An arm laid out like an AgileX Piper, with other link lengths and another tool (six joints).
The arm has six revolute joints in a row. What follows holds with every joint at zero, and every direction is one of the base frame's.
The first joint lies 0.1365 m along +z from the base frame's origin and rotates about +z.
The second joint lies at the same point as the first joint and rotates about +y.
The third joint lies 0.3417 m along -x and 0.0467 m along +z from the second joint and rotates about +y.
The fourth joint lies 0.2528 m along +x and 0.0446 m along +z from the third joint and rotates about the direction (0.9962, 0, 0.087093).
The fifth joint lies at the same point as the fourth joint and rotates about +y.
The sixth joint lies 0.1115 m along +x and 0.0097 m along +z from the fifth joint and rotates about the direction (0.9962, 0, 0.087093).
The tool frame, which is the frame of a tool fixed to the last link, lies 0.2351 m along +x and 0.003 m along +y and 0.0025 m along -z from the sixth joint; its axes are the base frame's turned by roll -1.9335, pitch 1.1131 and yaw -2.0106 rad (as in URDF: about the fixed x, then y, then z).
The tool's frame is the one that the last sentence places.
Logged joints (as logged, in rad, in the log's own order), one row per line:
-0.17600 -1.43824 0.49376 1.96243 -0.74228 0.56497
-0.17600 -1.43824 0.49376 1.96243 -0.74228 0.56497
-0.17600 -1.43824 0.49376 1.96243 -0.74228 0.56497
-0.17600 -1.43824 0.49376 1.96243 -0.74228 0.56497
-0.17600 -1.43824 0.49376 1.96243 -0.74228 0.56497
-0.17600 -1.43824 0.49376 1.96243 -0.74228 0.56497
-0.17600 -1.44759 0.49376 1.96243 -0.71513 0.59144
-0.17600 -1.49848 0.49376 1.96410 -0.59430 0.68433
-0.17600 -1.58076 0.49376 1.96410 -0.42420 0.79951
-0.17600 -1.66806 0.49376 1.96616 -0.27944 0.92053
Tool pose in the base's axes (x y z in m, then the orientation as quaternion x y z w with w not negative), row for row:
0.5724 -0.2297 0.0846 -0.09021 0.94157 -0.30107 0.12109
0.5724 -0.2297 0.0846 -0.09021 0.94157 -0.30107 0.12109
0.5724 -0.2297 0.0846 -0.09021 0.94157 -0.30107 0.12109
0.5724 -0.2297 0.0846 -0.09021 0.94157 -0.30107 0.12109
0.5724 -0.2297 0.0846 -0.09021 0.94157 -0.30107 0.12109
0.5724 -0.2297 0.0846 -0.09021 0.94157 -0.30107 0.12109
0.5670 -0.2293 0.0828 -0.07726 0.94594 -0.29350 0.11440
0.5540 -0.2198 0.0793 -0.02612 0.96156 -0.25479 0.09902
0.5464 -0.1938 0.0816 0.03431 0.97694 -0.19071 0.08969
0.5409 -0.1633 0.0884 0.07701 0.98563 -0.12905 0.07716
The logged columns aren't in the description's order. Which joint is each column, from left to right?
Columns, left to right: joint 1, joint 3, joint 6, joint 2, joint 4, joint 5.
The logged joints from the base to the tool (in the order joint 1, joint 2, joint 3, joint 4, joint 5, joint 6), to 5 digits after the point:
-0.17600 1.96243 -1.43824 -0.74228 0.56497 0.49376
-0.17600 1.96243 -1.43824 -0.74228 0.56497 0.49376
-0.17600 1.96243 -1.43824 -0.74228 0.56497 0.49376
-0.17600 1.96243 -1.43824 -0.74228 0.56497 0.49376
-0.17600 1.96243 -1.43824 -0.74228 0.56497 0.49376
-0.17600 1.96243 -1.43824 -0.74228 0.56497 0.49376
-0.17600 1.96243 -1.44759 -0.71513 0.59144 0.49376
-0.17600 1.96410 -1.49848 -0.59430 0.68433 0.49376
-0.17600 1.96410 -1.58076 -0.42420 0.79951 0.49376
-0.17600 1.96616 -1.66806 -0.27944 0.92053 0.49376

